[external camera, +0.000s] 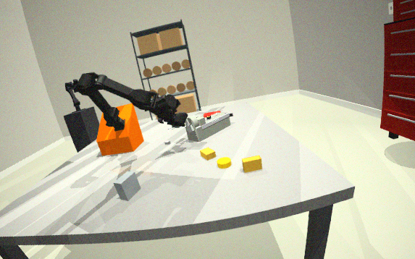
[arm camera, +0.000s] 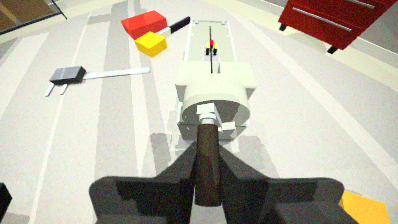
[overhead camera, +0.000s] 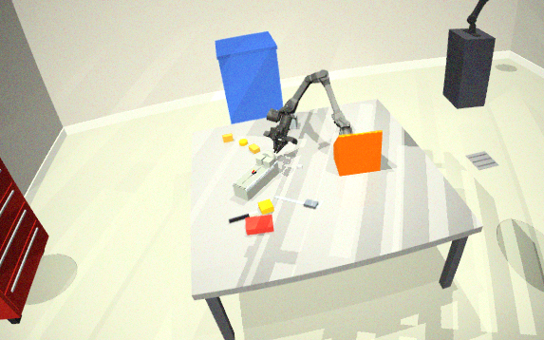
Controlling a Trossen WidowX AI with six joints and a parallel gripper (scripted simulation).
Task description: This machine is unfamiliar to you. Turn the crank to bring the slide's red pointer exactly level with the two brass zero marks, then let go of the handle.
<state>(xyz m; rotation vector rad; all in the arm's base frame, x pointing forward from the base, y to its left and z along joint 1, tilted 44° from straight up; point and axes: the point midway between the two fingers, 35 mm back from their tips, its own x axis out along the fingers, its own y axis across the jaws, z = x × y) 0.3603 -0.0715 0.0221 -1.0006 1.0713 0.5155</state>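
The dark brown crank handle is 20 mm above my gripper tip, 10 mm to the right of it and 10 mm behind it. Round my gripper tip: yellow block (320 mm to the left, 80 mm below, 80 mm ahead); then grey cube (410 mm to the right, 140 mm behind, 60 mm below); then red pointer (130 mm to the left, 120 mm ahead, 10 mm below).
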